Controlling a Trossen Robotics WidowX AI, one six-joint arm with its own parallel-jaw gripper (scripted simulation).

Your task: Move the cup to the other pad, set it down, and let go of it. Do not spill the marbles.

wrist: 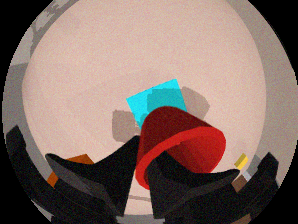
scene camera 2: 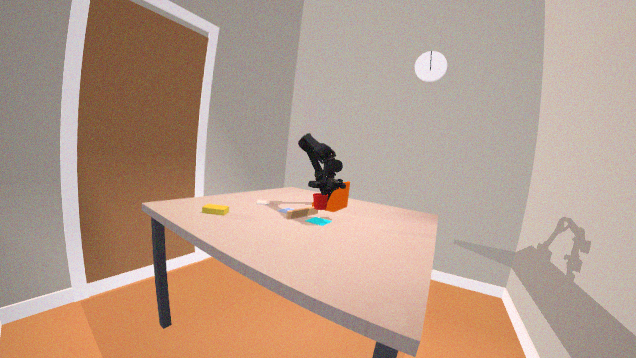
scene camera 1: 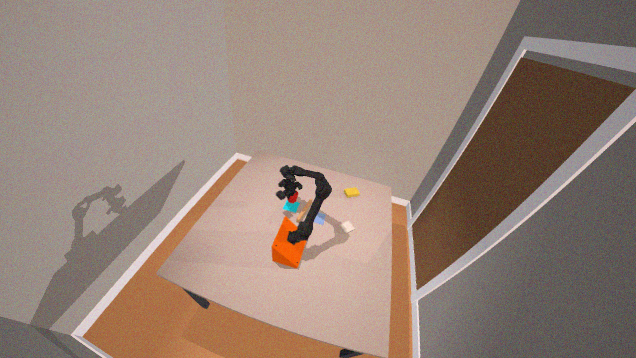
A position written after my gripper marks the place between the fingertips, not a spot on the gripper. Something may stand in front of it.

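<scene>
Visible here: my gripper [wrist: 143, 139]; a cyan pad [wrist: 168, 93]; a red cup [wrist: 201, 149].
</scene>
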